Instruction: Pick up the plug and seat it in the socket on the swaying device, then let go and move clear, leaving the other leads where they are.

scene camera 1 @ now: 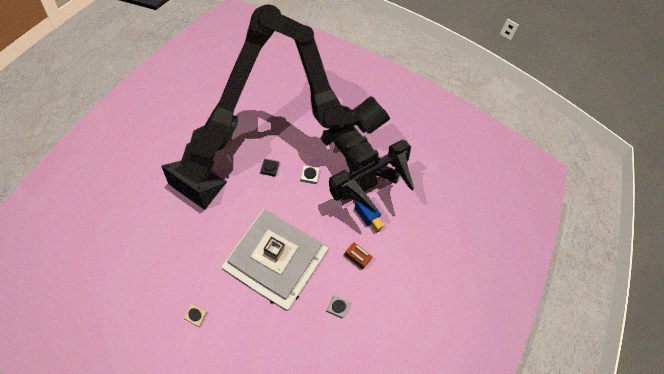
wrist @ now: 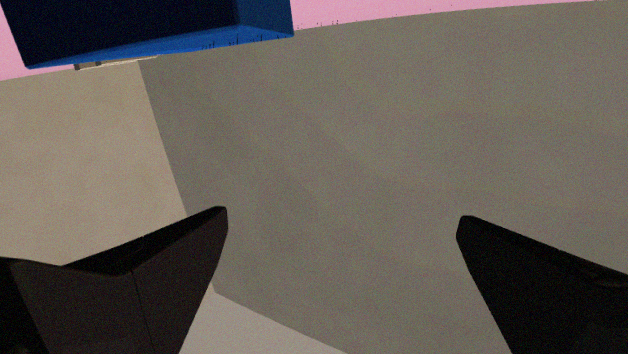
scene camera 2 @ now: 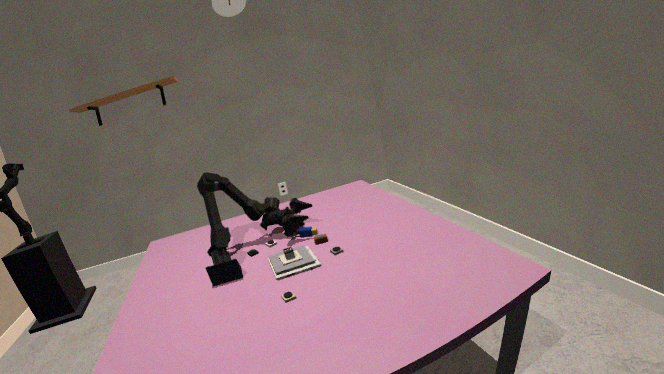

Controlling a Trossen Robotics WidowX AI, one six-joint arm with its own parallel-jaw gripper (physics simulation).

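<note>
The plug, a blue block (scene camera 1: 367,213) (scene camera 2: 305,232) (wrist: 150,27) with a yellow end (scene camera 1: 377,224), lies on the pink table. My gripper (scene camera 1: 393,199) (scene camera 2: 309,211) (wrist: 344,223) is open and empty, tilted to point outward above the table. In the scene camera 1 view one fingertip overlaps the plug; in the wrist view the plug is at the upper left, outside the finger gap. The swaying device (scene camera 1: 300,270) (scene camera 2: 306,255) has a grey plate over a white base. Its socket (scene camera 1: 271,254) (scene camera 2: 288,254), a dark-rimmed square box, stands upright on a cream pad.
A red-orange block (scene camera 1: 366,260) (scene camera 2: 320,240) with two pale bars lies between plug and device. Small pads with dark discs surround the device: black (scene camera 1: 269,167), white (scene camera 1: 310,174), grey (scene camera 1: 338,306) and tan (scene camera 1: 195,315). I cannot tell which are leads.
</note>
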